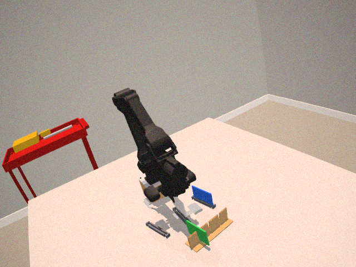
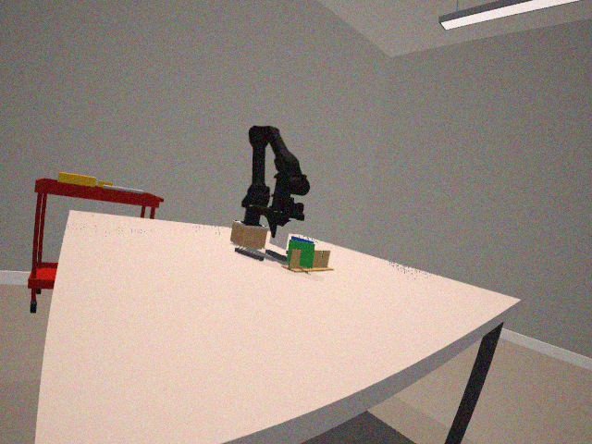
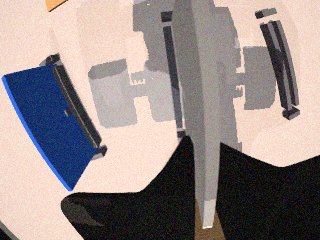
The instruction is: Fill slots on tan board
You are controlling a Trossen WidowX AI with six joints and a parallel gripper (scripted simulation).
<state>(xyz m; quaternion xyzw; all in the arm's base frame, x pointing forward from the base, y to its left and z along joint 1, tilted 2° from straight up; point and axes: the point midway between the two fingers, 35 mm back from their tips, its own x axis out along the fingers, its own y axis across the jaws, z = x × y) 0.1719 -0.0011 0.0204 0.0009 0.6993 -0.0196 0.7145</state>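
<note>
The tan board is 17 cm ahead of my gripper tip, 4 cm below it and 3 cm to the left of it. The rest, counted from my gripper tip: green board (18 cm ahead, 2 cm to the right, 2 cm below); then blue board (11 cm to the left, 3 cm below, 2 cm ahead); then white board (3 cm ahead).
</note>
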